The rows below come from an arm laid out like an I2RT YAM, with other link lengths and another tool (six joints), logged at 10 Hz.
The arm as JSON. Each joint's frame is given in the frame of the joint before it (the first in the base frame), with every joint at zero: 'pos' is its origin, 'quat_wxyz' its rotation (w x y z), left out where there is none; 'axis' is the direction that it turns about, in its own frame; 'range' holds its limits. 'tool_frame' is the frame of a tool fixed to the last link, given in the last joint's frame.
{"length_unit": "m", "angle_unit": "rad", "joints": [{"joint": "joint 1", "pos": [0.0, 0.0, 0.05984], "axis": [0.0, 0.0, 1.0], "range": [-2.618, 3.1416]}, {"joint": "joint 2", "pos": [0.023, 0.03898, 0.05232], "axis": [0.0, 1.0, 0.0], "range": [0.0, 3.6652]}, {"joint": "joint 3", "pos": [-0.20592, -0.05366, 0.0], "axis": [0.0, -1.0, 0.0], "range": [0.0, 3.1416]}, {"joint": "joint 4", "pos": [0.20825, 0.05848, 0.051], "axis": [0.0, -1.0, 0.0], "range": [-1.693, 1.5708]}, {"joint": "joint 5", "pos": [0.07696, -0.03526, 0.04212], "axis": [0.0, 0.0, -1.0], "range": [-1.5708, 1.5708]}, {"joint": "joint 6", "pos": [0.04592, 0.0, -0.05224], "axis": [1.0, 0.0, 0.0], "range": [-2.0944, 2.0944]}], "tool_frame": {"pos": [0.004, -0.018, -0.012], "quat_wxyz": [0.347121, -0.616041, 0.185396, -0.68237]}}
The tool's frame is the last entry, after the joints.
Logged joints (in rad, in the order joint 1, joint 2, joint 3, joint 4, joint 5, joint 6), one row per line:
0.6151 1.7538 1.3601 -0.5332 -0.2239 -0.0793
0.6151 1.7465 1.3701 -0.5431 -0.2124 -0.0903
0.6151 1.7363 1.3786 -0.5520 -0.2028 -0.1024
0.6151 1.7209 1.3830 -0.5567 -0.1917 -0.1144
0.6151 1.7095 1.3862 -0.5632 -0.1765 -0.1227
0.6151 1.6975 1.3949 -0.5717 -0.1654 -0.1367
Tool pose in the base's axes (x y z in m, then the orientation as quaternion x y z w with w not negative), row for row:
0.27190 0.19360 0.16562 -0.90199 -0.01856 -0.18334 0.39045
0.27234 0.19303 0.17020 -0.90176 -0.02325 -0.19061 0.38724
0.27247 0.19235 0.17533 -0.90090 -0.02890 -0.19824 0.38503
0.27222 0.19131 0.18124 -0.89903 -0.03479 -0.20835 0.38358
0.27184 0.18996 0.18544 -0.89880 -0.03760 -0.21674 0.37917
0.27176 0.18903 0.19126 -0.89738 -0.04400 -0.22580 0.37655
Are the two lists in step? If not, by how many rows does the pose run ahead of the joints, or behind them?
They are in step.
